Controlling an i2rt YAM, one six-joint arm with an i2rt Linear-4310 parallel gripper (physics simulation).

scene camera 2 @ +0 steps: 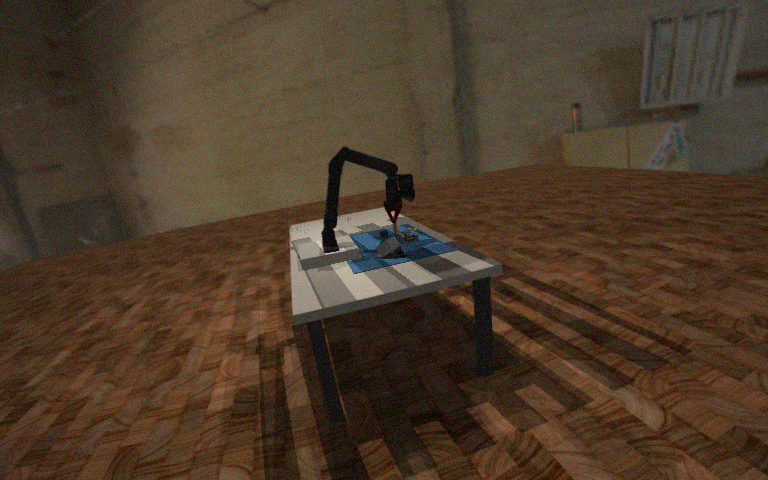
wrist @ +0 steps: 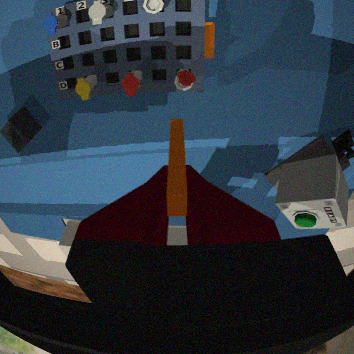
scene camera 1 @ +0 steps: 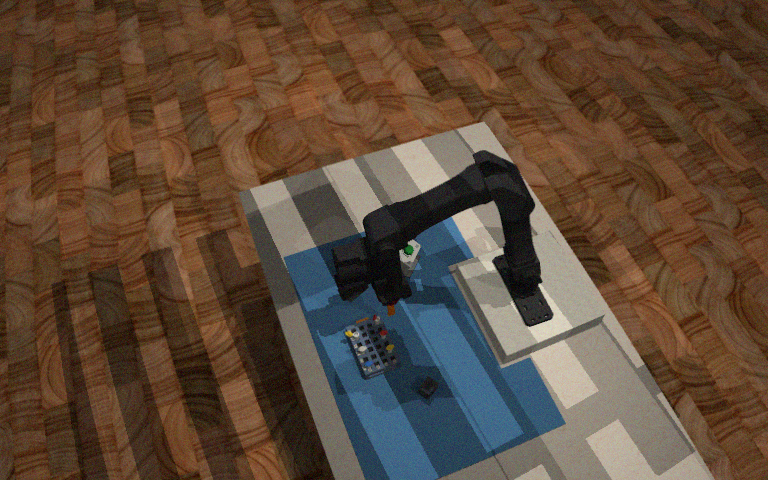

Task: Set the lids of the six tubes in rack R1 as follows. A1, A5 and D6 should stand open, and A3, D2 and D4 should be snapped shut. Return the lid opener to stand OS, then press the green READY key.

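Frame: origin at the arm's base, x ahead, y left, z up, level; centimetres.
Seen in the pictures: gripper, fingertip midpoint: (scene camera 2: 393, 222) (wrist: 176, 174) (scene camera 1: 392, 302); arm's base, link origin: (scene camera 2: 330, 246) (scene camera 1: 522, 288).
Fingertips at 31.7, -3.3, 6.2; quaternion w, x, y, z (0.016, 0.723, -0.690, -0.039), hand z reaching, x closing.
Pixels of each thing's top centre, then the offset from my fingertips to it, as dx, dy, dz. "spot": a spot on its surface instead. Level surfaces: height alone.
- Rack R1, top centre: (wrist: 111, 43) (scene camera 1: 370, 336) (scene camera 2: 405, 227) +6.6, +4.5, -4.3
- blue mat, surface height: dz -10.8
- blue lid, top centre: (wrist: 49, 22) +8.7, +9.8, -5.9
- white lid, top centre: (wrist: 96, 11) +9.0, +6.0, -5.9
- bare white tube mouth, surface spot: (wrist: 153, 5) spot: +9.1, +2.1, -6.7
- yellow lid, top centre: (wrist: 82, 88) +3.1, +7.6, -5.9
- orange lid opener, top centre: (wrist: 173, 208) (scene camera 1: 390, 296) +0.5, +0.1, +3.1
- orange tag, surface spot: (wrist: 209, 39) spot: +6.5, -2.0, -8.4
Rack R1 (wrist: 121, 43) (scene camera 1: 375, 355) (scene camera 2: 407, 234) lies on the blue mat (scene camera 1: 449, 362). In the wrist view, row A holds a blue lid (wrist: 50, 22) at 1, a white lid (wrist: 96, 11) at 3 and a bare white tube mouth (wrist: 153, 5) at 5. Row D holds a yellow lid (wrist: 83, 88) at 2, a red lid (wrist: 130, 83) at 4 and a red lid (wrist: 185, 79) at 6. My gripper (wrist: 176, 174) (scene camera 1: 392, 302) (scene camera 2: 393, 211) is shut on the orange lid opener (wrist: 176, 140) (scene camera 1: 391, 310). It hovers just short of the rack's D side, and the opener's tip points towards D6.
The black stand OS (wrist: 21, 127) (scene camera 1: 428, 387) sits on the mat beside the rack. The grey box with the green READY key (wrist: 305, 219) (scene camera 1: 409, 250) stands under my arm. An orange tag (wrist: 209, 39) sticks to the rack's side. The arm's base stands on a raised grey plate (scene camera 1: 487, 305).
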